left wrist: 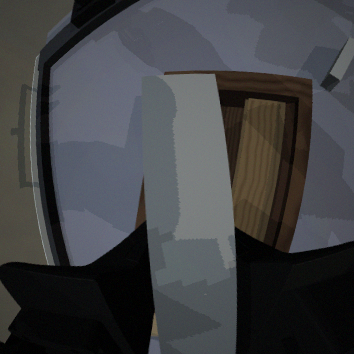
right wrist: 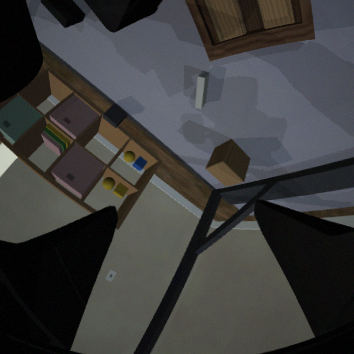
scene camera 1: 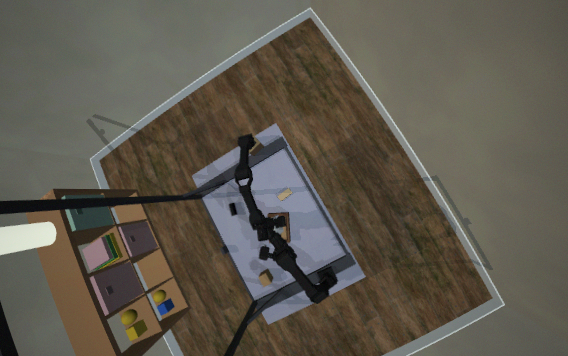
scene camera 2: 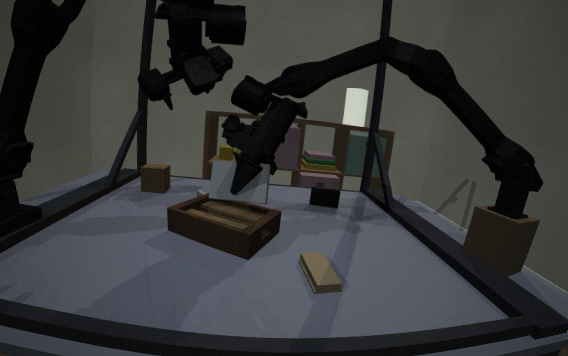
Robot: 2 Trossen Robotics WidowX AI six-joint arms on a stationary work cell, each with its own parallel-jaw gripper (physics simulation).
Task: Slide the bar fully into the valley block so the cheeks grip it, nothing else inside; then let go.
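Frame: origin at the left arm's base, x ahead, y left, z up, level; millimetres.
Seen in the pictures: left gripper, fingertip midpoint: [scene camera 2: 234, 194]; right gripper, fingertip midpoint: [right wrist: 185, 210] [scene camera 1: 269, 259] [scene camera 2: 189, 100]; left arm's base, origin of the base link: [scene camera 1: 249, 142] [scene camera 2: 507, 213]; right arm's base, origin of the base link: [scene camera 1: 327, 277] [scene camera 2: 1, 212].
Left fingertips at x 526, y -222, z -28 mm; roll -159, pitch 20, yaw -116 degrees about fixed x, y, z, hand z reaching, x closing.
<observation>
Offsets run from my left fingertips to a thing's top centre.
The flat grey bar @(dx -10, dy -5, dz +65 mm) [scene camera 2: 220, 182] [left wrist: 200, 150] is upright between the closed fingers of my left gripper [scene camera 2: 236, 190] [left wrist: 181, 215]. The valley block @(dx +14, dy -29, dz -43 mm) [scene camera 1: 288, 227] [scene camera 2: 210, 232] [left wrist: 270, 82] [right wrist: 260, 45] is a dark brown wooden frame with two lighter cheeks and a dark gap between them. In scene camera 2 the bar's lower edge shows at the block's far rim. In the left wrist view the bar covers the block's left part. Whether they touch is unclear. My right gripper [right wrist: 185, 210] is open and empty, high up at the left in scene camera 2.
A tan wooden piece @(dx -125, dy +150, dz -78 mm) [scene camera 1: 284, 194] [scene camera 2: 320, 272] lies right of the block in scene camera 2. A small white piece @(dx +56, dy -222, dz -69 mm) [left wrist: 342, 62] [right wrist: 201, 92] lies beyond the block. A brown box @(dx +205, dy -326, dz -19 mm) [scene camera 1: 265, 277] [scene camera 2: 155, 178] [right wrist: 230, 162] and a black box @(dx -299, dy -193, dz -43 mm) [scene camera 1: 233, 209] [scene camera 2: 325, 197] stand farther back.
</observation>
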